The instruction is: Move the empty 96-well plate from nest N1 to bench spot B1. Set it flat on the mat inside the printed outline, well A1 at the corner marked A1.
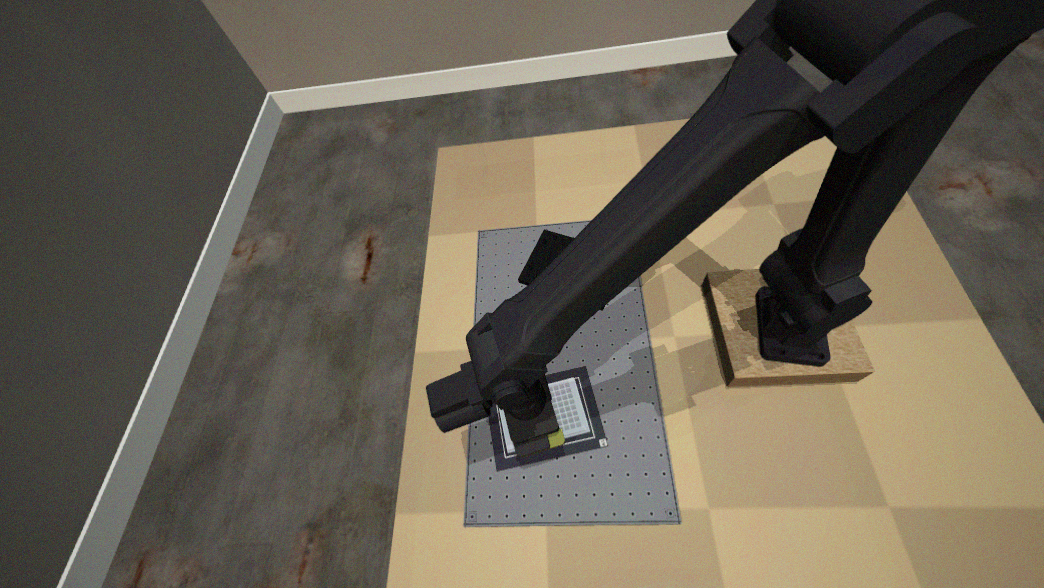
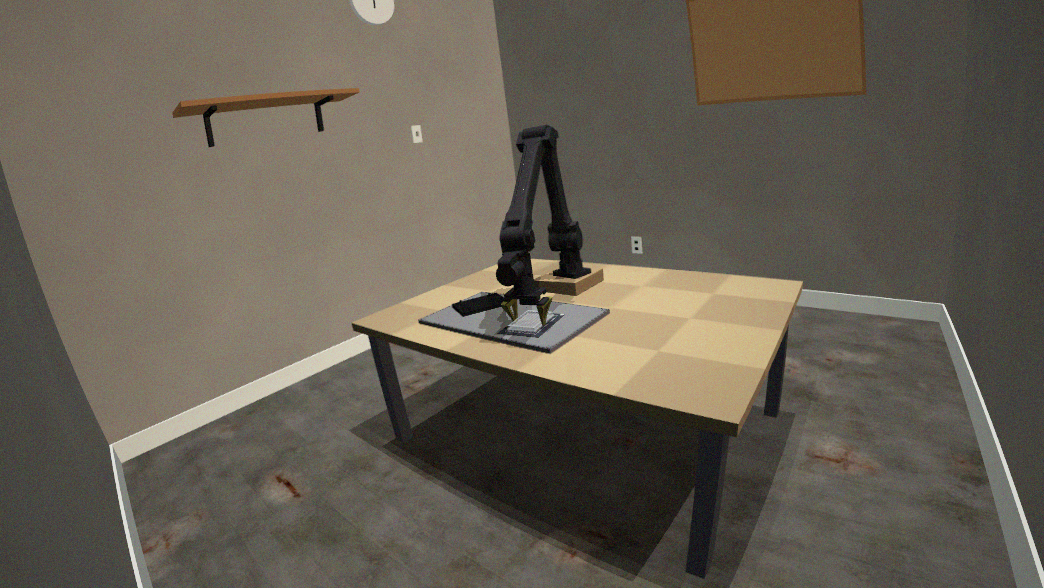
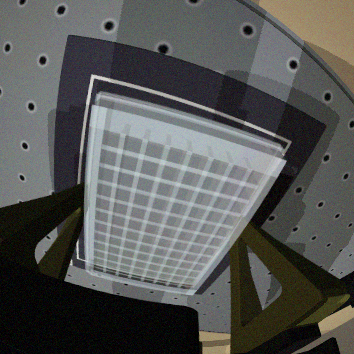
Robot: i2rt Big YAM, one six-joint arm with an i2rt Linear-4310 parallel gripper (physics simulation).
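Pixels of known places: gripper, between the fingertips: (image 1: 537, 416) (image 2: 529, 324) (image 3: 163, 207); arm's base, origin of its link: (image 1: 788, 326) (image 2: 572, 274).
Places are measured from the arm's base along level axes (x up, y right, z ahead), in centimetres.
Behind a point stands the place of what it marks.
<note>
The clear 96-well plate (image 1: 570, 406) @[z 31.1, x -1.4, y -16.8 cm] (image 2: 527, 323) @[z 37.8, x -1.6, y -19.9 cm] (image 3: 175, 197) @[z 37.9, x -1.4, y -19.4 cm] is between my yellow fingers. My gripper (image 1: 535, 433) @[z 36.1, x -2.7, y -18.7 cm] (image 2: 527, 313) @[z 36.1, x -2.7, y -18.7 cm] (image 3: 163, 207) @[z 36.1, x -2.7, y -18.7 cm] is shut on its long sides, pointing down. The plate is over the dark mat (image 1: 541, 459) @[z 34.3, x -2.7, y -24.9 cm] (image 3: 88, 60) @[z 40.2, x -2.7, y -26.1 cm] with the white printed outline (image 3: 182, 100) @[z 41.2, x -2.7, y -21.8 cm]. It lies low and nearly inside the outline, with its far right corner slightly over the line. I cannot tell whether it touches the mat. A small white corner mark (image 1: 601, 442) @[z 25.9, x -2.7, y -21.0 cm] shows on the mat's right front corner.
The mat lies on a grey perforated board (image 1: 584, 490) @[z 27.6, x -2.9, y -27.9 cm] (image 2: 572, 320) @[z 27.0, x -2.9, y -26.7 cm] (image 3: 211, 53) @[z 43.5, x -2.9, y -22.2 cm] on the wooden table (image 1: 803, 475) @[z -1.5, x -4.2, y -20.5 cm] (image 2: 656, 343) @[z 24.4, x -4.2, y -53.7 cm]. A black nest (image 1: 543, 252) @[z 39.9, x -1.7, y 11.1 cm] (image 2: 474, 303) @[z 36.0, x -1.7, y 9.5 cm] stands at the board's far end. The arm's base is on a wooden block (image 1: 737, 350) @[z 7.4, x 0.2, y -4.9 cm] (image 2: 580, 281) @[z 4.8, x -0.2, y -8.7 cm].
</note>
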